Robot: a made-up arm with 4 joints. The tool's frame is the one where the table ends.
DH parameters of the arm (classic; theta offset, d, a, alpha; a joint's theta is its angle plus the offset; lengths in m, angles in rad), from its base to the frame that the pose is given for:
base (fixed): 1.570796 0.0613 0 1.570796
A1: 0 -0.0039 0.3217 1.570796
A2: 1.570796 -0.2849 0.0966 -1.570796
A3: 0 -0.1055 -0.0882 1.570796
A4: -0.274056 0 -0.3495 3.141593
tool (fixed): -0.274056 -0.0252 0 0
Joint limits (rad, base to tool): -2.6..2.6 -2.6..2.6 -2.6..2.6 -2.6..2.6
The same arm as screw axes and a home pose.
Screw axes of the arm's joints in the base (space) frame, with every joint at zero. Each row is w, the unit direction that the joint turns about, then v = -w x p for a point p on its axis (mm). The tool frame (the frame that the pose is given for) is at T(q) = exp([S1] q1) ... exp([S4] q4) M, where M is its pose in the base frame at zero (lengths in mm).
S1: w 1 0 0 v 0 61.3 0
S2: w 0 0 -1 v -321.7 -3.9 0
S3: w 0 -1 0 v 346.2 0 -92.7
S4: w 0 0 -1 v -427.2 4.5 0
M =
1 0 -0.000001 -332
0 1 0 332.6
0.000001 0 1 321
0 0 0 1
Joint limits (deg, base to tool): -148.97..148.97 -148.97..148.97 -148.97..148.97 -148.97..148.97

